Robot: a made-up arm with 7 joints. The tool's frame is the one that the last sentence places.
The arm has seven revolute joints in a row. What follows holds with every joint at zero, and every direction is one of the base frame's. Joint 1 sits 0.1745 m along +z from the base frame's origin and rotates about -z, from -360 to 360 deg. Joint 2 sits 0.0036 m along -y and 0.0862 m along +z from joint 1 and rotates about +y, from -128.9 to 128.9 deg. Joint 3 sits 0.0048 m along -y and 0.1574 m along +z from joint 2 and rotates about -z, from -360 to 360 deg. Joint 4 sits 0.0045 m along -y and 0.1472 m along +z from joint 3 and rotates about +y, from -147.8 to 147.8 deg. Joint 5 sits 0.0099 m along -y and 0.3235 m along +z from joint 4 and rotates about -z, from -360 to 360 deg. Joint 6 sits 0.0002 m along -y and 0.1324 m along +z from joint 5 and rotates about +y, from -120.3 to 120.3 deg. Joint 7 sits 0.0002 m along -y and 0.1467 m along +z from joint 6 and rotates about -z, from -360 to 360 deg. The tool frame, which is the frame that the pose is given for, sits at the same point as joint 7; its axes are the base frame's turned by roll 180, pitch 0 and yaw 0 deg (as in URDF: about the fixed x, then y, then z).
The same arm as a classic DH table. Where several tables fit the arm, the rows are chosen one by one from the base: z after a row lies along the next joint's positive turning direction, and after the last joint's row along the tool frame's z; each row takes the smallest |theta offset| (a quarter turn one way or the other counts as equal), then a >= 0, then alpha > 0; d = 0 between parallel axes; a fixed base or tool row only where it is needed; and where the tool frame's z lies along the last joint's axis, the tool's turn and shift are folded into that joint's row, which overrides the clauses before.
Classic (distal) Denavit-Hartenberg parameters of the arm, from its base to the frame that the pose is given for. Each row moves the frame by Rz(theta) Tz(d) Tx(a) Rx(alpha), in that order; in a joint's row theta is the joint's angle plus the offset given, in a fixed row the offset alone. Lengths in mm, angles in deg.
base (fixed): theta offset 0; d 0; a 0; alpha 180
joint 1: theta offset 0; d -260.7; a 0; alpha 90
joint 2: theta offset 0; d -8.4; a 0; alpha -90
joint 3: theta offset 0; d -304.6; a 0; alpha 90
joint 4: theta offset 0; d -14.4; a 0; alpha -90
joint 5: theta offset 0; d -455.9; a 0; alpha 90
joint 6: theta offset 0; d -0.4; a 0; alpha -90
joint 7: theta offset 0; d -146.7; a 0; alpha 0
Joint limits (deg, base to tool): -360..360 -128.9..128.9 -360..360 -147.8..147.8 -360..360 -120.3..120.3 -360..360

